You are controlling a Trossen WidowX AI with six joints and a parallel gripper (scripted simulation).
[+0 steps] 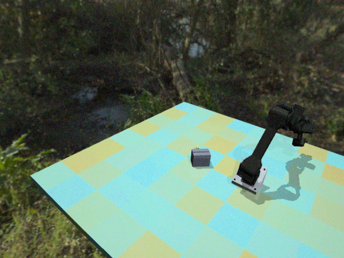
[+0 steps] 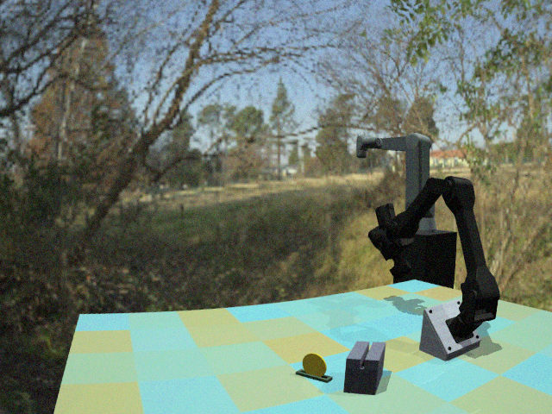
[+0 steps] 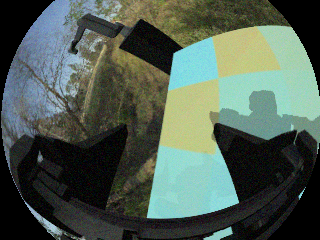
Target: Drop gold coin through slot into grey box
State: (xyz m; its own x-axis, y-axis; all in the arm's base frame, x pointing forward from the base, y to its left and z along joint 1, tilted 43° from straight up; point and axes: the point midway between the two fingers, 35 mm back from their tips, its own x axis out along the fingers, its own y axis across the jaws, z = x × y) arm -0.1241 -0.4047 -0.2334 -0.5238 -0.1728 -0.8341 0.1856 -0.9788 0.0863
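Now: gripper tip 49 cm short of the coin, 41 cm to the right of it and 11 cm above it.
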